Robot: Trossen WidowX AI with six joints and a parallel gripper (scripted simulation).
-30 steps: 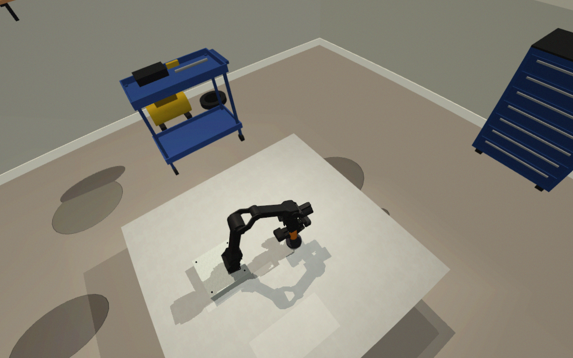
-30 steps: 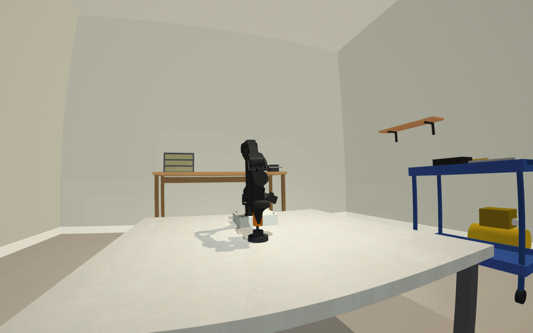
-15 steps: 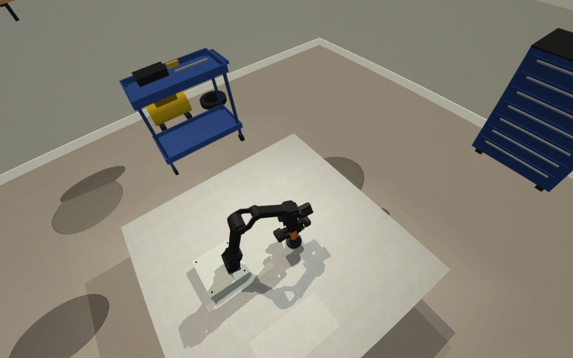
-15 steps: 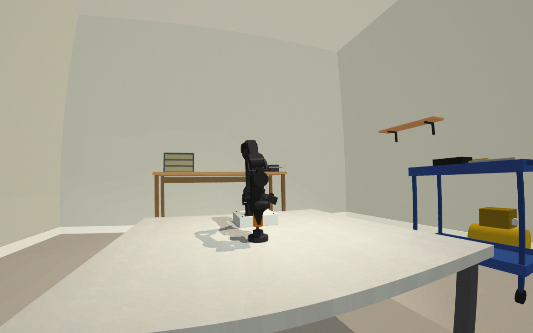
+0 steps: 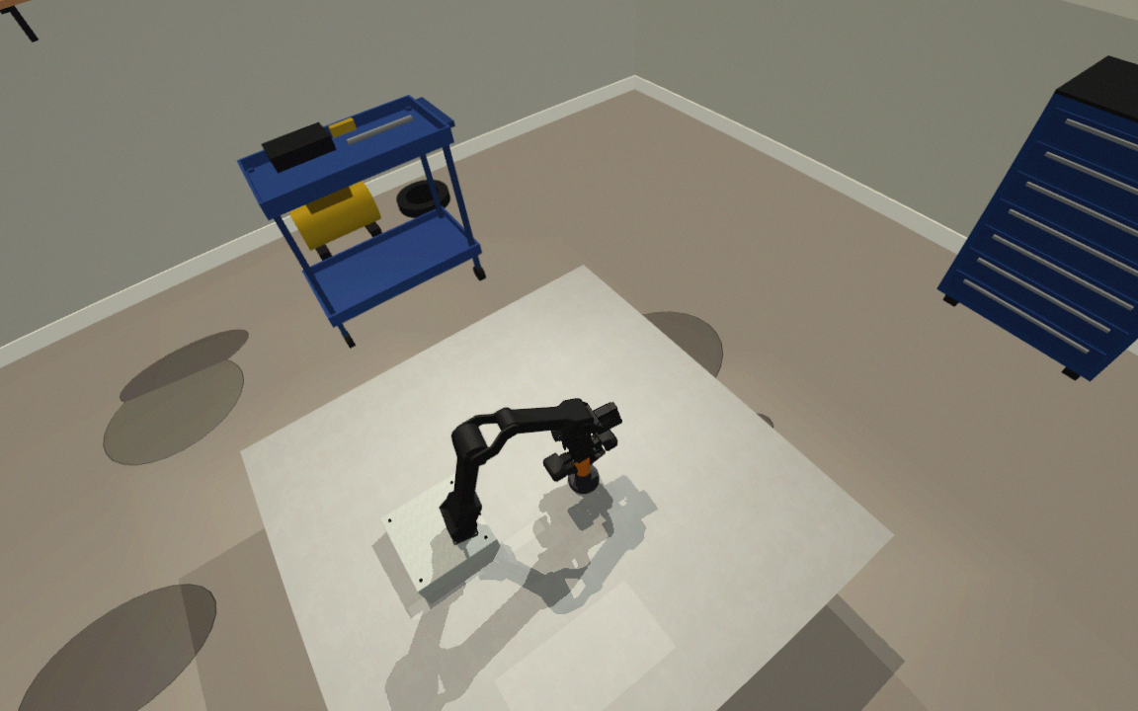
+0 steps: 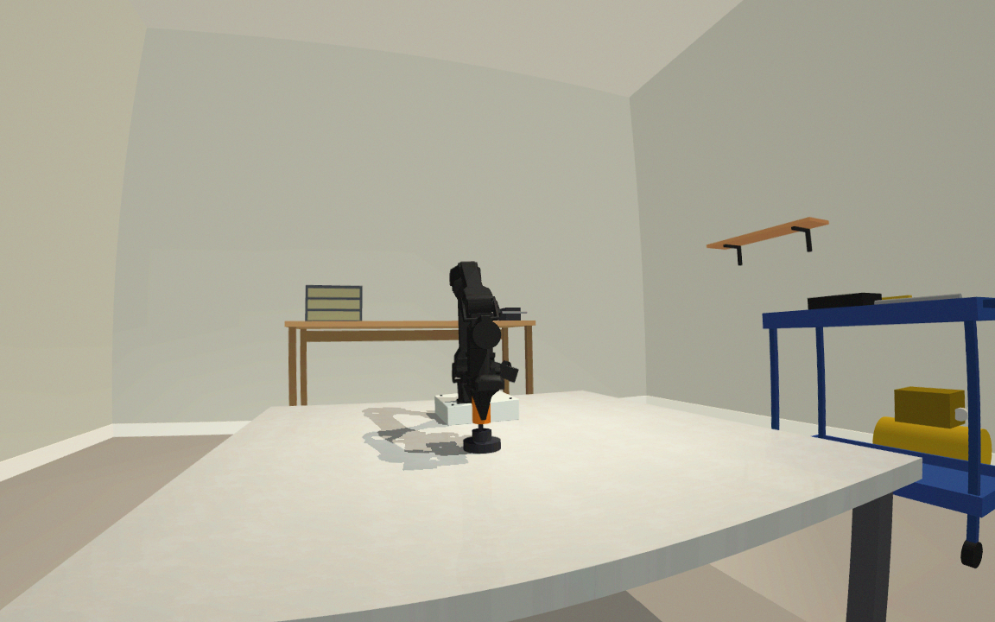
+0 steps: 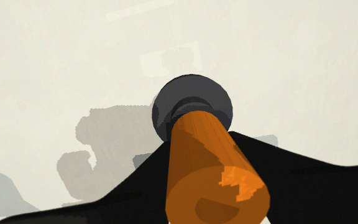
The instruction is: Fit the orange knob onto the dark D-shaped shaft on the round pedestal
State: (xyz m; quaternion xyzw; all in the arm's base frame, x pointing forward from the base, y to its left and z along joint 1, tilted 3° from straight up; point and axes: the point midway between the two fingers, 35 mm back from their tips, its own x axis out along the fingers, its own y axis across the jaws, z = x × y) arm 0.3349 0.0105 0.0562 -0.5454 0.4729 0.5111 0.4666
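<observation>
Right now my gripper tip is 20 mm below the orange knob. Also, from my gripper tip: dark round pedestal 40 mm below.
</observation>
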